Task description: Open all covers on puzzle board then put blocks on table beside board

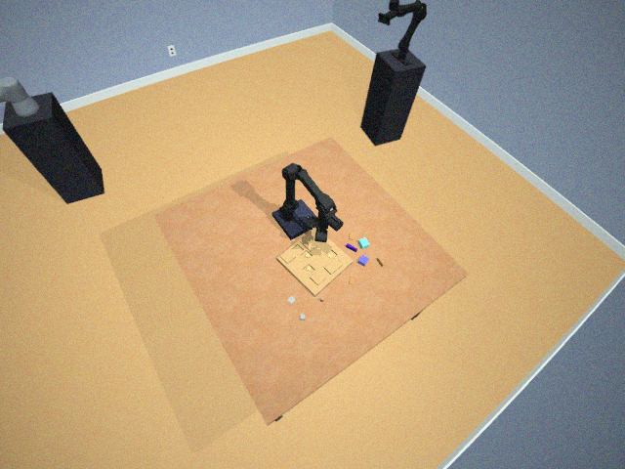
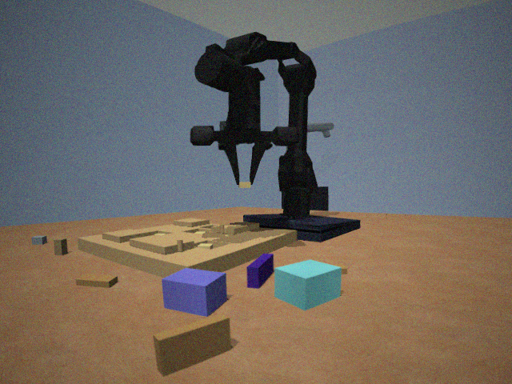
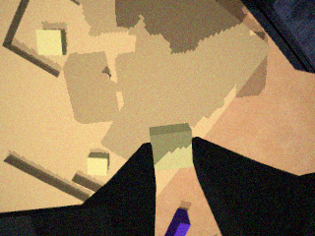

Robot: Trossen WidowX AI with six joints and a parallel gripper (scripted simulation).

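The tan puzzle board is 9 cm ahead of my gripper tip, 8 cm to the right of it and 9 cm below it. From my gripper tip the other things lie so: small grey block: 35 cm ahead, 25 cm to the right, 11 cm below; then dark purple block: 9 cm ahead, 16 cm to the left, 10 cm below; then cyan block: 9 cm ahead, 23 cm to the left, 10 cm below.
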